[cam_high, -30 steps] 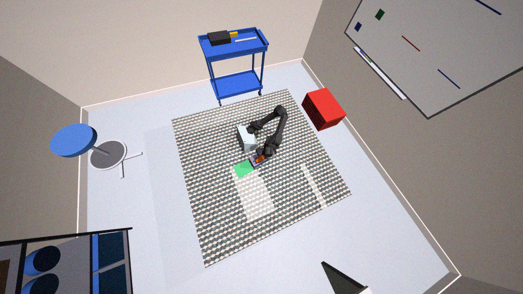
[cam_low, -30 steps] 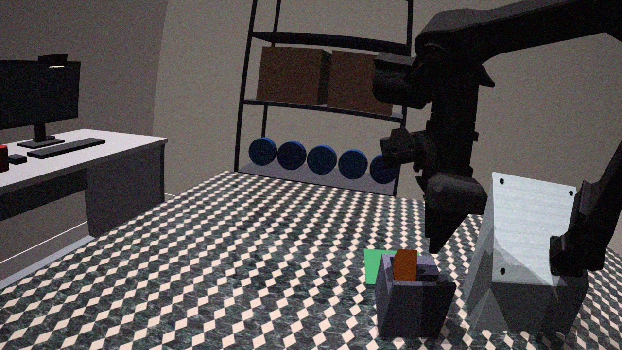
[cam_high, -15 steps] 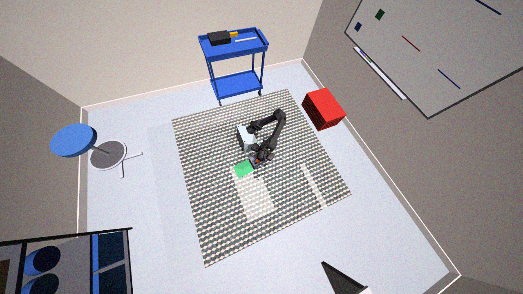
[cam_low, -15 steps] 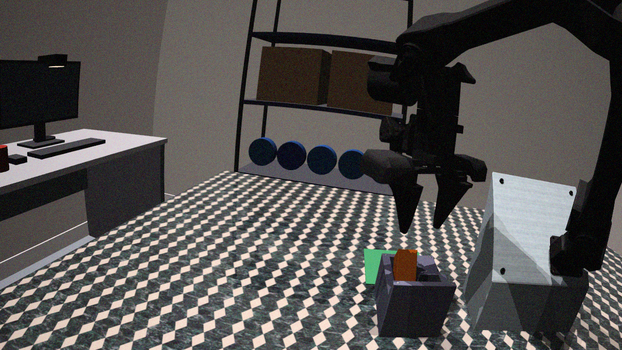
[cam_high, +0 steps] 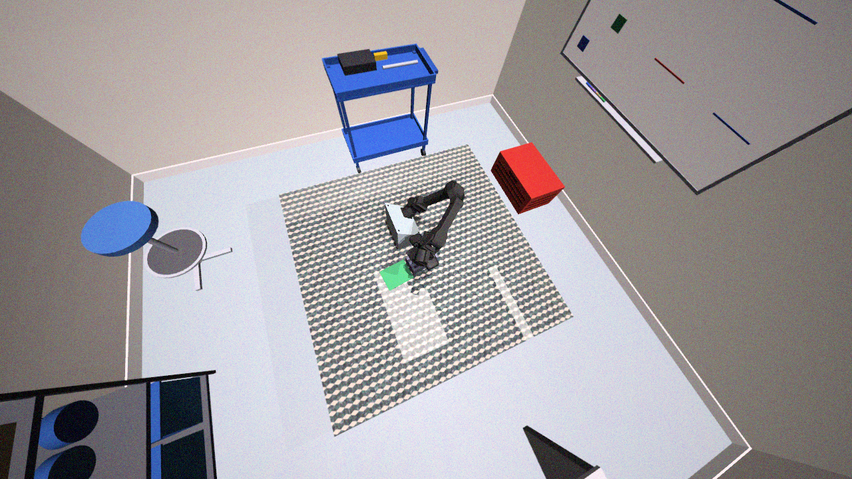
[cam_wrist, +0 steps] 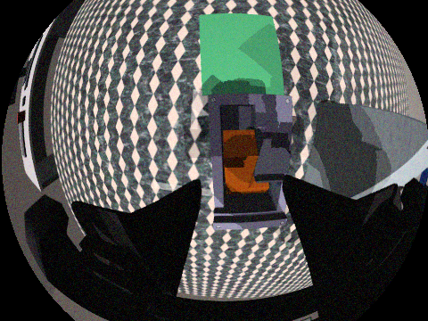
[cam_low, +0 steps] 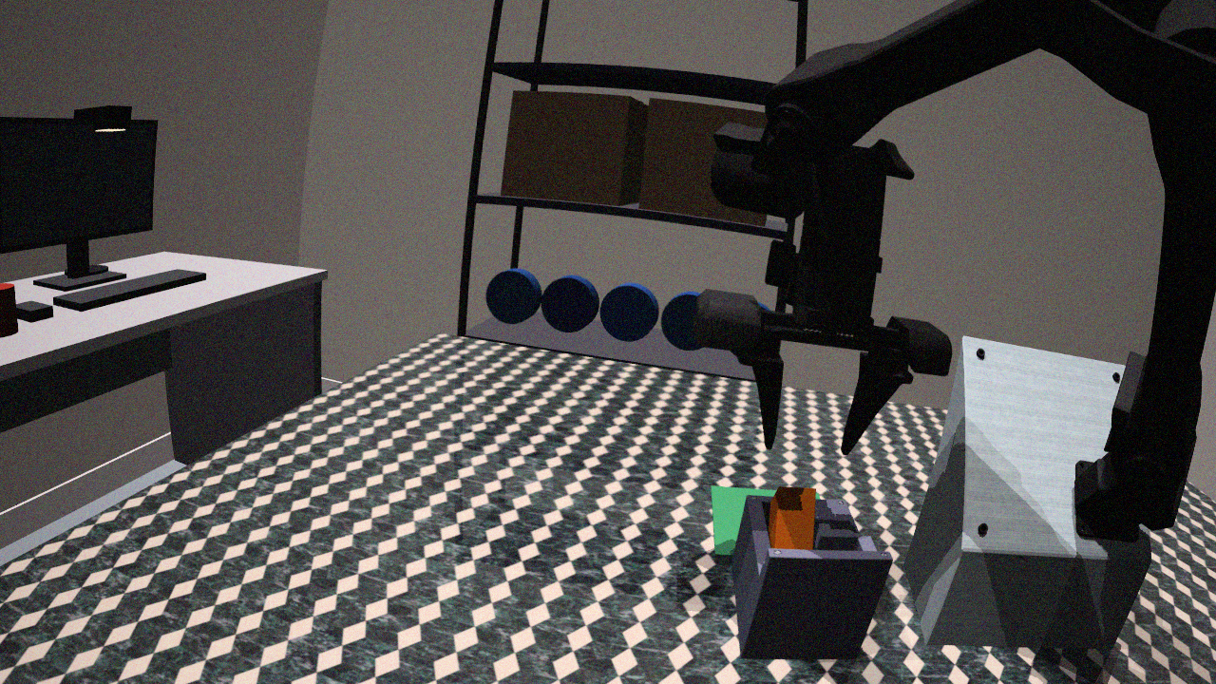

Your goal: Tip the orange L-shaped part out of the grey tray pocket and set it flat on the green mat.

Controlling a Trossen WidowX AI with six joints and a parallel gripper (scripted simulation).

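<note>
Right now the orange L-shaped part is 20 mm behind my gripper tip, 30 mm to the left of it and 90 mm below it. Round my gripper tip: green mat (10 mm ahead, 140 mm to the right, 150 mm below).
</note>
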